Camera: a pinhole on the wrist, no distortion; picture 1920 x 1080 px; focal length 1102.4 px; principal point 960.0 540.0 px. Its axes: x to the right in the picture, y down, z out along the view. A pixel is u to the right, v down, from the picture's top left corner.
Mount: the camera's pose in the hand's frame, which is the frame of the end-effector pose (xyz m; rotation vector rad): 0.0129 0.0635 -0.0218 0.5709 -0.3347 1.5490
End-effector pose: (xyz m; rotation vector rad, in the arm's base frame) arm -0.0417 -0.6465 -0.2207 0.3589 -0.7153 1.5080
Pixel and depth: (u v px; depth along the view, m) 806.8 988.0 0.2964
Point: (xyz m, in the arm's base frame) 0.0554 -0.8404 -0.0671
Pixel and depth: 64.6 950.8 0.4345
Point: 0.3982 -0.8498 -0.0482
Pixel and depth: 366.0 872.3 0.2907
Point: 0.1567 -0.7777 -0.0830
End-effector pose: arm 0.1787 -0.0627 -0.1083 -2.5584 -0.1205 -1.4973
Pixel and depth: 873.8 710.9 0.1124
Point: 0.2428 -0.0441 -0.1299
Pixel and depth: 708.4 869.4 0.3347
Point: 0.3255 0.1661 -0.2288
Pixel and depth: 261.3 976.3 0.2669
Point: 0.2198 0.1870 -0.1883
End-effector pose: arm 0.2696 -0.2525 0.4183 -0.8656 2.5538 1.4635
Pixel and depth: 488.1 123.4 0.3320
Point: 0.1960 -0.2907 0.0963
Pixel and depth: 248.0 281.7 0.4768
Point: 0.2947 -0.3519 -0.0912
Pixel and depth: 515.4 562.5 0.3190
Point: 0.2992 -0.2182 0.1393
